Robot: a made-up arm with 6 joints.
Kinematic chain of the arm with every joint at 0, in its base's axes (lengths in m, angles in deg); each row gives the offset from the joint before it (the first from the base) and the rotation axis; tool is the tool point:
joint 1: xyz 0 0 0.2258 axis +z
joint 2: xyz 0 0.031 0 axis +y
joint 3: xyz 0 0 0.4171 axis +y
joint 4: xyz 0 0 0.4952 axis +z
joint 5: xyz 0 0 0 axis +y
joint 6: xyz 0 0 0.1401 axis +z
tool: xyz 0 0 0
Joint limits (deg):
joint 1: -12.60..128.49
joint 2: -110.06..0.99
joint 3: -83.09..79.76
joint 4: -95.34..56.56
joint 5: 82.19..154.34
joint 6: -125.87..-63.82
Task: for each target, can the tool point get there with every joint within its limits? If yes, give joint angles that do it. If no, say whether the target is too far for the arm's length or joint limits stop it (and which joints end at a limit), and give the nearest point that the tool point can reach.
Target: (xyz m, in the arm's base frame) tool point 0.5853 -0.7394 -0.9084
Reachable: no: too far | nearest point 0.3913 -0.5201 -0.3826 | short by 0.602 m
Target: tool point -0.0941 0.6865 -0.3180
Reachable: no: joint limits stop it (at a limit: joint 1, joint 2, joint 3, joint 4) | nearest point -0.3175 0.2213 -0.3972 | short by 0.522 m
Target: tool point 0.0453 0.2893 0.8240
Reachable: yes | joints 82.72 -11.80 60.89 -20.71 127.46 -102.31
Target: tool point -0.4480 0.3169 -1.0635
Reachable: no: too far | nearest point -0.4087 0.2076 -0.4409 | short by 0.633 m
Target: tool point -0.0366 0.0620 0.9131
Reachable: yes | joints 96.15 -25.36 50.86 -0.80 141.69 -78.71
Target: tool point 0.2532 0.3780 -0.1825
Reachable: no: joint limits stop it (at a limit: joint 1, joint 2, joint 3, joint 4) | nearest point 0.2526 -0.1491 -0.3660 | short by 0.558 m
